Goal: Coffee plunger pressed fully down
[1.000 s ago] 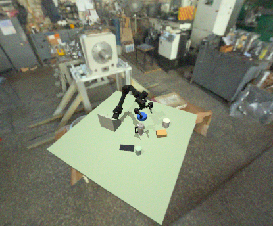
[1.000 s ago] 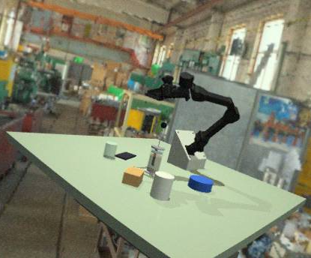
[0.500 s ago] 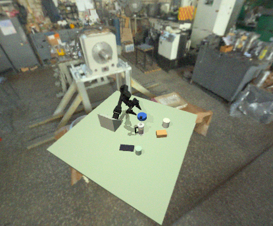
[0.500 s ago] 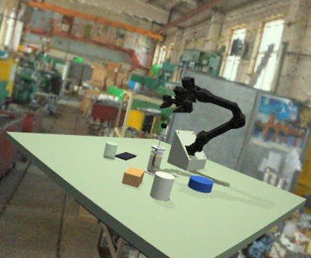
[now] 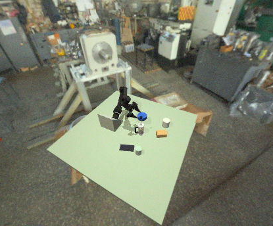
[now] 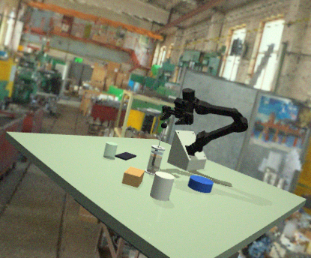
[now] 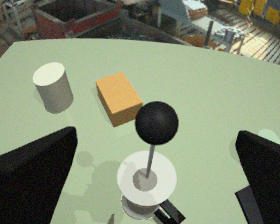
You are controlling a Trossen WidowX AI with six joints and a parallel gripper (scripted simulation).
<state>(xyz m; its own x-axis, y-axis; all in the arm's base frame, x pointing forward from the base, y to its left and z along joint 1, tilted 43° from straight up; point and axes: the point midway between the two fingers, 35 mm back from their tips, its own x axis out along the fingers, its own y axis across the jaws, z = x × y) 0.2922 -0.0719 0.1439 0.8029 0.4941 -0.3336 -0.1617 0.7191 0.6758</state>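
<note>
Right now my gripper tip is 150 mm above the coffee press, 10 mm to the left of it and 10 mm short of it. From my gripper tip the other things lie so: blue disc (250 mm below, 230 mm to the left, 100 mm behind); orange block (250 mm below, 230 mm ahead, 100 mm to the left).
</note>
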